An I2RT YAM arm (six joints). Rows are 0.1 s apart.
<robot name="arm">
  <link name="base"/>
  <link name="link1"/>
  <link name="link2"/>
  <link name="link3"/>
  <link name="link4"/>
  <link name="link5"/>
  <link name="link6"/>
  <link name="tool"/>
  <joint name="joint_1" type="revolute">
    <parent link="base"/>
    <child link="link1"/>
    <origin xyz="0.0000 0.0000 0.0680" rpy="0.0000 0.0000 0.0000"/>
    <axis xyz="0 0 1"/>
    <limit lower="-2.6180" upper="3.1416"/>
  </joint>
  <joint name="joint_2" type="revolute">
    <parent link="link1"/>
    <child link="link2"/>
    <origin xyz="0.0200 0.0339 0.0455" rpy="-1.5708 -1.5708 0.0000"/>
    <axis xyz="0 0 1"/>
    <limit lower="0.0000" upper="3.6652"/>
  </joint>
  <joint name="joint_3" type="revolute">
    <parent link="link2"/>
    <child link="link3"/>
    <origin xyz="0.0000 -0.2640 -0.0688" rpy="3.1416 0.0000 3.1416"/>
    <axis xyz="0 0 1"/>
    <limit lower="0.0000" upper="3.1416"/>
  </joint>
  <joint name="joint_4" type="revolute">
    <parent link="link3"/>
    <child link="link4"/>
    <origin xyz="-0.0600 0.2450 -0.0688" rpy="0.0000 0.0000 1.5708"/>
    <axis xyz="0 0 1"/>
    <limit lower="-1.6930" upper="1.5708"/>
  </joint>
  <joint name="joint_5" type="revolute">
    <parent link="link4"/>
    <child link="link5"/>
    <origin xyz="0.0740 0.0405 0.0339" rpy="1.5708 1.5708 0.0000"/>
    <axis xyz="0 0 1"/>
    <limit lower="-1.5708" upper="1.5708"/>
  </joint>
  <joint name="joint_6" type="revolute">
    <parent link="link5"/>
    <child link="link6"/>
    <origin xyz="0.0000 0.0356 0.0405" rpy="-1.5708 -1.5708 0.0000"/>
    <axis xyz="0 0 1"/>
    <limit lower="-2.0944" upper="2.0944"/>
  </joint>
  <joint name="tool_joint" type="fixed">
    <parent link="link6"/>
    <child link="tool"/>
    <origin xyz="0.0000 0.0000 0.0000" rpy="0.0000 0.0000 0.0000"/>
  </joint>
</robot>
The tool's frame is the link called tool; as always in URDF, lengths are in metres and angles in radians.
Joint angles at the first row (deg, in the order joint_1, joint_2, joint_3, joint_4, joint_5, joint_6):
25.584, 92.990, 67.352, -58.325, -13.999, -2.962
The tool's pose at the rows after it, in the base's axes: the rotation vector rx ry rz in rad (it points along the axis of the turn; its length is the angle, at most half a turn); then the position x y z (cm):
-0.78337, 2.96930, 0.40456, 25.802, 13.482, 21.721
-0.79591, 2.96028, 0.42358, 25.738, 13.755, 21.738
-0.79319, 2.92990, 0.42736, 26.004, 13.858, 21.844
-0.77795, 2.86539, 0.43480, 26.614, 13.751, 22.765
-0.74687, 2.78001, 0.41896, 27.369, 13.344, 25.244
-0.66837, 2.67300, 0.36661, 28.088, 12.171, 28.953
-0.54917, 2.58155, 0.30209, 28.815, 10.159, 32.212
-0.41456, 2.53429, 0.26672, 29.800, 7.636, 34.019
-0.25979, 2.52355, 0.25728, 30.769, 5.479, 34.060
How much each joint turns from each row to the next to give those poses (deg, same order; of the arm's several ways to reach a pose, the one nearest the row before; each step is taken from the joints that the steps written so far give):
0.283, 0.000, -0.001, -0.547, -0.219, -0.044
0.460, 0.001, 0.002, 0.373, -0.656, 0.001
-0.045, -0.110, 0.043, 1.551, 0.044, -0.023
-0.697, -0.744, 1.092, 1.815, 0.022, -0.304
-1.204, -1.551, 3.607, -0.176, 0.896, -0.373
-2.295, -2.426, 5.115, -0.722, 2.295, 0.087
-3.736, -1.858, 4.524, -0.042, 2.383, 0.373
-4.984, -0.284, 3.061, 0.435, 0.502, 0.633
-4.262, 0.416, 0.065, 2.035, -0.021, 2.710

